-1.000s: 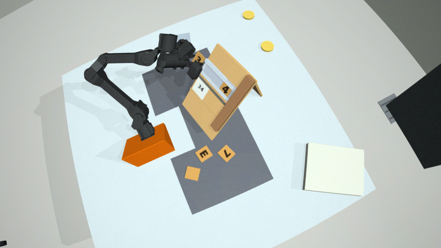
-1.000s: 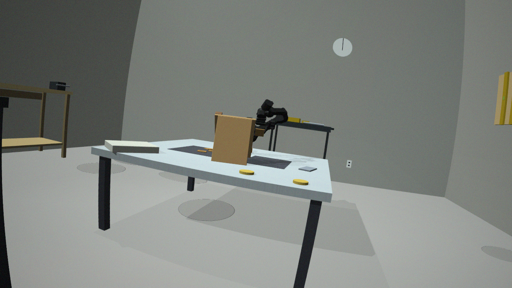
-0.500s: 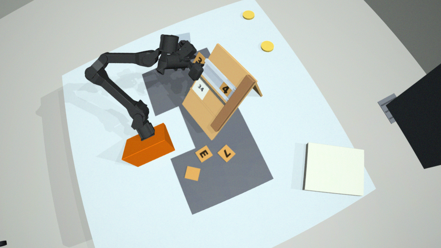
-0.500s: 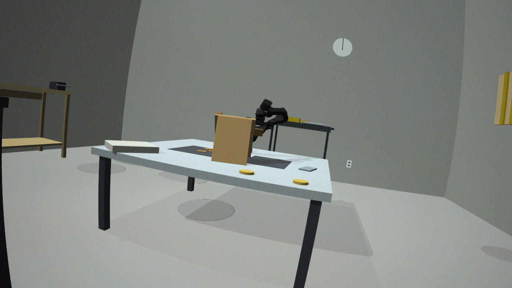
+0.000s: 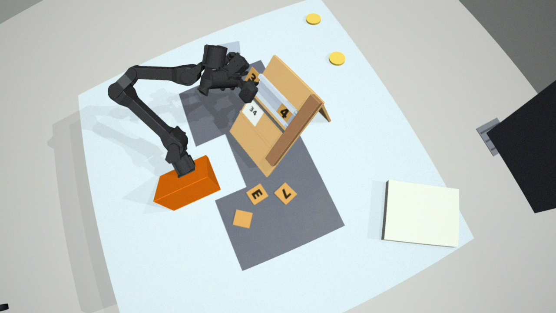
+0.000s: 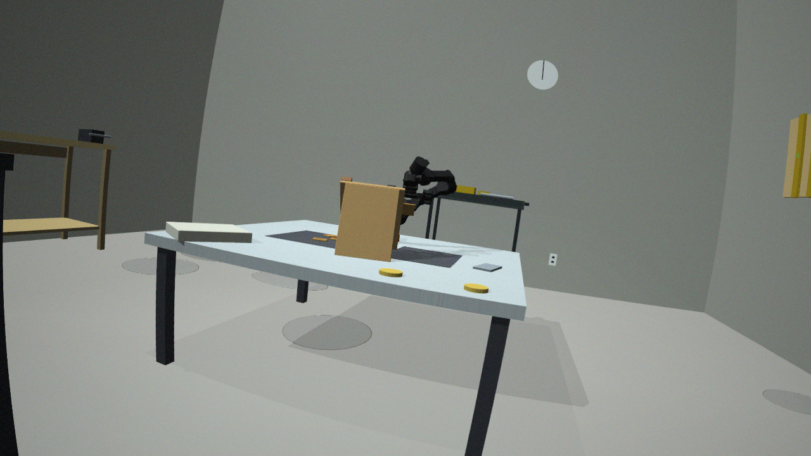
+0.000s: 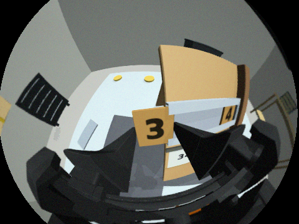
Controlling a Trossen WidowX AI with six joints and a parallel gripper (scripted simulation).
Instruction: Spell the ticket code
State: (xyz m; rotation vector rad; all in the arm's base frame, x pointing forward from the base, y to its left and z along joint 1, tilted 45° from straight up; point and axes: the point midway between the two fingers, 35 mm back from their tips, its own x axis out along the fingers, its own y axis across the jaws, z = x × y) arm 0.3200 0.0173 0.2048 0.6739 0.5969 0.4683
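Now: gripper tip 40 mm short of the tile marked 4 and 170 mm to the left of it. From my gripper tip the other things lie so: white ticket (40 mm behind, 80 mm to the right, 70 mm below); grey plate (30 mm behind, 340 mm to the left, 180 mm below); tile marked 3 (right at my gripper tip).
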